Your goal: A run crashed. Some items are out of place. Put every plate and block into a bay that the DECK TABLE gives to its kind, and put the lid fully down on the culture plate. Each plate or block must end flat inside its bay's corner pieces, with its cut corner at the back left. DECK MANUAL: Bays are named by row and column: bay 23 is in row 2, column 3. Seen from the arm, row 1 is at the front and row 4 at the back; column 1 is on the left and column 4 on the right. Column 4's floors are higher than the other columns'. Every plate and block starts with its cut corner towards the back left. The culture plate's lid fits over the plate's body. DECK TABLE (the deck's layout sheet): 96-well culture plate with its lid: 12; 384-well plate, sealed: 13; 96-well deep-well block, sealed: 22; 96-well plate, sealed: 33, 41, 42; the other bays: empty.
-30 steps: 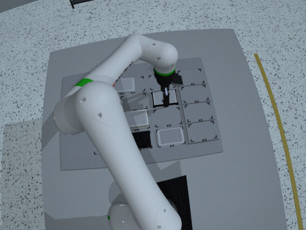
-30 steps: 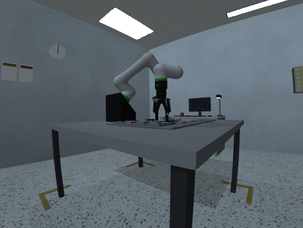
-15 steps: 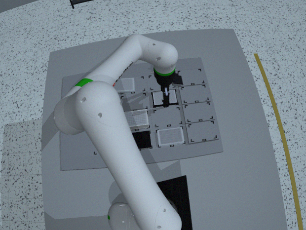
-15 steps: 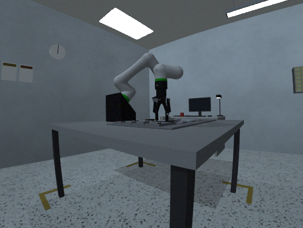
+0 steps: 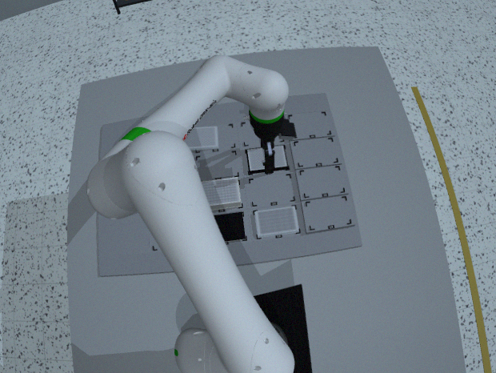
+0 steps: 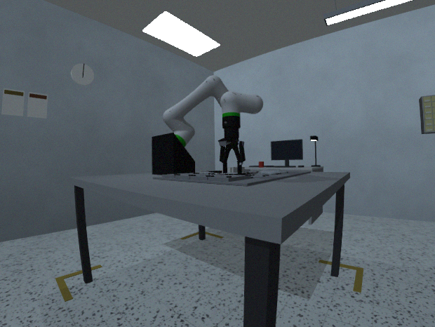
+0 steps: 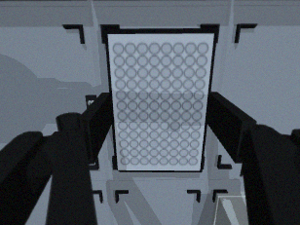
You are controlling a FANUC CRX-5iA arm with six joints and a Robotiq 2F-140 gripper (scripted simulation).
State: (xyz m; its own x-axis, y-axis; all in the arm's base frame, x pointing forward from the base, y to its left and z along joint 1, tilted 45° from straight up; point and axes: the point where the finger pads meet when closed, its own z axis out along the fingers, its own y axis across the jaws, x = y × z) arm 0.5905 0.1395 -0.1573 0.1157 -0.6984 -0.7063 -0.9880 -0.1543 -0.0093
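Right now the dark-sided plate is 2 cm below my hand. From my hand the other things lie so: 96-well plate: 8 cm ahead, 23 cm to the left, 2 cm below; black lid: 23 cm behind, 14 cm to the left, 2 cm below; deep-well block: 13 cm behind, 15 cm to the left, 1 cm below.
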